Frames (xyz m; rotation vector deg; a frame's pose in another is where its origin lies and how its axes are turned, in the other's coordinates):
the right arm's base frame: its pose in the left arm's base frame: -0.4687 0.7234 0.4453 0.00 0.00 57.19
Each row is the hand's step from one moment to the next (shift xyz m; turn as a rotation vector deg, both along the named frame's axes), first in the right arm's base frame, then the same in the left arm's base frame.
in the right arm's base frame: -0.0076 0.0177 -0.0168 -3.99 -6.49 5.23
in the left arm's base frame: -0.0190 0.0032 -0.0168 3.29 -6.87 5.23
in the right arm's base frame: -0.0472 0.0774 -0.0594 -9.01 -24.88 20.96
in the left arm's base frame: -0.0906 0.0023 -0.0594 16.03 -21.05 20.96
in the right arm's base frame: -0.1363 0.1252 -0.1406 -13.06 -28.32 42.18
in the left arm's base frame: -0.1791 -0.0467 -0.1406 16.73 -26.32 42.18
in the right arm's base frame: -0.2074 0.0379 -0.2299 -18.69 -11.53 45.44
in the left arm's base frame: -0.1442 -0.1538 -0.2299 -0.44 -21.96 45.44
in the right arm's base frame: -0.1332 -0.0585 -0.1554 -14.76 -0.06 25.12
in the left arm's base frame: -0.0230 -0.1436 -0.1554 -7.95 -12.44 25.12
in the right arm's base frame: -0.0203 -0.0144 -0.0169 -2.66 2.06 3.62
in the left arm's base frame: 0.0011 -0.0249 -0.0169 -3.17 -1.12 3.62
